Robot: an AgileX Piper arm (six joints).
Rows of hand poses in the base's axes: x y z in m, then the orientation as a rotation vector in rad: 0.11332, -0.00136, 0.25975, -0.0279, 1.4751, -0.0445; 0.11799, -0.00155, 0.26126, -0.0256, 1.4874, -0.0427; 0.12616, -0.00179, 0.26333, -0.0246, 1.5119, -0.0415; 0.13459, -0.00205, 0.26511, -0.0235, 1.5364, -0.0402; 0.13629, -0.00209, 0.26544, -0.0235, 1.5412, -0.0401; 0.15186, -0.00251, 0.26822, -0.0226, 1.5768, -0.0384; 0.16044, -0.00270, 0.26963, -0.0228, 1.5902, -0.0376; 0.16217, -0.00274, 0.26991, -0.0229, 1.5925, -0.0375; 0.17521, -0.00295, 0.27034, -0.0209, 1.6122, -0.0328; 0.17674, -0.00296, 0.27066, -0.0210, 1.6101, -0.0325; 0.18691, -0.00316, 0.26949, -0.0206, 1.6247, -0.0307; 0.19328, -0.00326, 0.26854, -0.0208, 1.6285, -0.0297; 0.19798, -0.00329, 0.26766, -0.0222, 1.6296, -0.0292; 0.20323, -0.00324, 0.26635, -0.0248, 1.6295, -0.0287; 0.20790, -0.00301, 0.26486, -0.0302, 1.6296, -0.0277; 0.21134, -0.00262, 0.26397, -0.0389, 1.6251, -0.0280; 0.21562, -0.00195, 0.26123, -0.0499, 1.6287, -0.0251; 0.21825, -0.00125, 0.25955, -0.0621, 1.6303, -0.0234; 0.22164, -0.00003, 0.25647, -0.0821, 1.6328, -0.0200; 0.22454, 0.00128, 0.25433, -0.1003, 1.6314, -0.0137; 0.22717, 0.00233, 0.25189, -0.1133, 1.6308, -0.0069
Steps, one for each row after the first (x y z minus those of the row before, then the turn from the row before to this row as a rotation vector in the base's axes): 0.00467, -0.00019, 0.00151, 0.0028, 0.0122, -0.0005; 0.00817, -0.00024, 0.00207, 0.0017, 0.0245, -0.0003; 0.00843, -0.00026, 0.00178, 0.0018, 0.0245, -0.0003; 0.00170, -0.00004, 0.00033, 0.0001, 0.0048, 0.0000; 0.01557, -0.00042, 0.00278, 0.0020, 0.0356, -0.0001; 0.00858, -0.00019, 0.00141, 0.0005, 0.0134, 0.0004; 0.00173, -0.00004, 0.00028, 0.0000, 0.0023, 0.0001; 0.01304, -0.00021, 0.00043, 0.0044, 0.0197, 0.0013; 0.00153, -0.00001, 0.00032, 0.0001, -0.0021, 0.0003; 0.01017, -0.00020, -0.00117, 0.0015, 0.0146, 0.0006; 0.00637, -0.00010, -0.00095, 0.0006, 0.0038, 0.0007; 0.00470, -0.00003, -0.00088, -0.0005, 0.0011, 0.0012; 0.00525, 0.00005, -0.00131, -0.0013, -0.0001, 0.0020; 0.00467, 0.00023, -0.00149, -0.0027, 0.0002, 0.0041; 0.00344, 0.00039, -0.00089, -0.0055, -0.0043, 0.0056; 0.00428, 0.00067, -0.00274, -0.0049, 0.0039, 0.0088; 0.00263, 0.00070, -0.00168, -0.0064, 0.0019, 0.0089; 0.00339, 0.00122, -0.00308, -0.0100, 0.0031, 0.0150; 0.00290, 0.00131, -0.00214, -0.0070, -0.0007, 0.0157; 0.00263, 0.00105, -0.00244, -0.0035, 0.0001, 0.0126
